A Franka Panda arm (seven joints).
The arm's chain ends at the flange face. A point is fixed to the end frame.
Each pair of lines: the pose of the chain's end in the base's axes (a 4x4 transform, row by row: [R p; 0 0 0 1], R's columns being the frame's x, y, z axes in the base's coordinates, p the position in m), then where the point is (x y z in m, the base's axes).
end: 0.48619, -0.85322, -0.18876, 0.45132; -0.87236, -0.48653, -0.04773, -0.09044; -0.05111, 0.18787, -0.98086, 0.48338; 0, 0, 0, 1
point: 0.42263 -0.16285 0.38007
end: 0.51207, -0.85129, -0.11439, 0.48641; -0.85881, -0.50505, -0.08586, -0.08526; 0.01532, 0.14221, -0.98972, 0.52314; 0, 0, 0, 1
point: 0.46741 -0.16188 0.42064
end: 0.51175, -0.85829, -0.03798, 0.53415; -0.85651, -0.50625, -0.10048, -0.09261; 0.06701, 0.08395, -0.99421, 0.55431; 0, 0, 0, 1
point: 0.52327 -0.17076 0.45178
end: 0.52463, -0.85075, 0.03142, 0.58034; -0.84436, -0.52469, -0.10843, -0.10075; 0.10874, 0.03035, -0.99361, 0.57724; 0, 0, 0, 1
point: 0.57811 -0.17986 0.47489
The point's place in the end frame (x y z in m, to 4 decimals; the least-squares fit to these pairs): 0.0545 0.0403 0.1102
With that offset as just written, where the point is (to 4 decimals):
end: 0.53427, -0.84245, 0.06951, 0.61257; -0.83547, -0.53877, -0.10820, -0.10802; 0.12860, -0.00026, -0.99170, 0.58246; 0, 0, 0, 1
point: 0.6154 -0.1872 0.4802
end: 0.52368, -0.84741, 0.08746, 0.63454; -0.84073, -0.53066, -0.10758, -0.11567; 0.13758, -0.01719, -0.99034, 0.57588; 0, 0, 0, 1
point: 0.6386 -0.1947 0.4735
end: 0.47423, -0.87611, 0.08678, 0.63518; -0.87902, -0.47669, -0.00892, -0.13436; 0.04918, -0.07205, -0.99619, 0.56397; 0, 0, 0, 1
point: 0.6353 -0.2025 0.4540
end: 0.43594, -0.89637, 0.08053, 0.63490; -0.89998, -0.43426, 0.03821, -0.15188; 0.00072, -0.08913, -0.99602, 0.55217; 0, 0, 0, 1
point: 0.6314 -0.2142 0.4389
